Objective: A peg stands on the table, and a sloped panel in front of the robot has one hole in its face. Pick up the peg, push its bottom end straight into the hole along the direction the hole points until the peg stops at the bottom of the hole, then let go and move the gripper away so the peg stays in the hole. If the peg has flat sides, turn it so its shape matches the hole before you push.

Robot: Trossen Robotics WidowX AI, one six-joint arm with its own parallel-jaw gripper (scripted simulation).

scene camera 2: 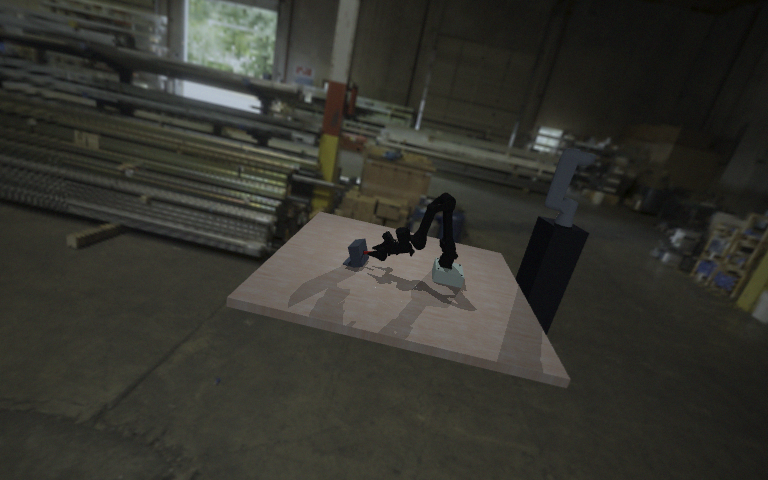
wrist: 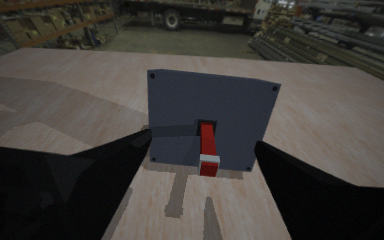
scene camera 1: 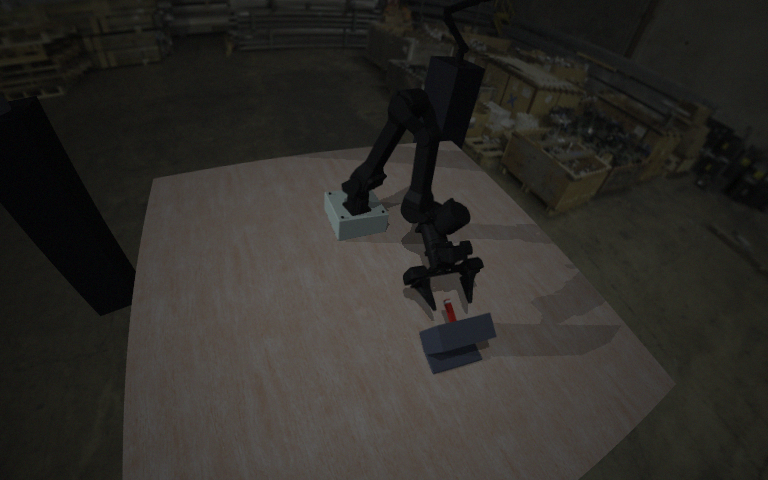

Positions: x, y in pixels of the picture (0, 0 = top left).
Labels:
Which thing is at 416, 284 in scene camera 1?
My gripper.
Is my gripper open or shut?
Open.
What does my gripper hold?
Nothing.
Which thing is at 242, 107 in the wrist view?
A sloped panel.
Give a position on a red square peg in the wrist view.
At 209, 162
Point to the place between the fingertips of my gripper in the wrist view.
203, 139

